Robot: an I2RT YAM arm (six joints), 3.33 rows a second.
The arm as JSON. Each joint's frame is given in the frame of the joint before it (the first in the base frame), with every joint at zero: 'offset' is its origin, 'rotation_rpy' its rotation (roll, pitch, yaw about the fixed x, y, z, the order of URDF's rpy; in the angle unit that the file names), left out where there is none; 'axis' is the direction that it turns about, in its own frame. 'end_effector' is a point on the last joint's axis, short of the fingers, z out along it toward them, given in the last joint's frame.
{
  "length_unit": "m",
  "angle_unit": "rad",
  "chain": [
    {
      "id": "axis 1",
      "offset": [
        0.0,
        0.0,
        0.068
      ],
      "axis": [
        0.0,
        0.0,
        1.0
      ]
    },
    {
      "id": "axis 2",
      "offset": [
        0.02,
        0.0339,
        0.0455
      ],
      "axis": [
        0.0,
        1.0,
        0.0
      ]
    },
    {
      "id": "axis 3",
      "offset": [
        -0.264,
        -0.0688,
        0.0
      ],
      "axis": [
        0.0,
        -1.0,
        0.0
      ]
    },
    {
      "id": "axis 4",
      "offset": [
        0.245,
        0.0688,
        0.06
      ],
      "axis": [
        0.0,
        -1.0,
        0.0
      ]
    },
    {
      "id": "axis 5",
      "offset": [
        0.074,
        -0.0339,
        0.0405
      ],
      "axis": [
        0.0,
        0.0,
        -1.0
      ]
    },
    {
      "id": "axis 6",
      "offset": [
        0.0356,
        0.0,
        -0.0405
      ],
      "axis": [
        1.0,
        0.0,
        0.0
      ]
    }
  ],
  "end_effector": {
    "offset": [
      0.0,
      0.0,
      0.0
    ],
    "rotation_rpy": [
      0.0,
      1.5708,
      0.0
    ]
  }
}
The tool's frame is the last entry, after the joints.
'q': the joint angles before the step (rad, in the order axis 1, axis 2, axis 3, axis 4, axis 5, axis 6). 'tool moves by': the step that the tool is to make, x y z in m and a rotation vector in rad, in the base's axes. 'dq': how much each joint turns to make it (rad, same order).
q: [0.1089, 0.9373, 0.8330, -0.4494, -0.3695, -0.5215]
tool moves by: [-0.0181, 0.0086, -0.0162, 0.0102, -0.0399, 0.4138]
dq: [0.0001, -0.0321, -0.0567, -0.0749, -0.3463, -0.2675]
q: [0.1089, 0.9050, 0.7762, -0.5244, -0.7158, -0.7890]
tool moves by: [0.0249, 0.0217, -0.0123, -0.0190, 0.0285, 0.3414]
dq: [0.0660, 0.2158, 0.1026, -0.1333, -0.1879, -0.2952]
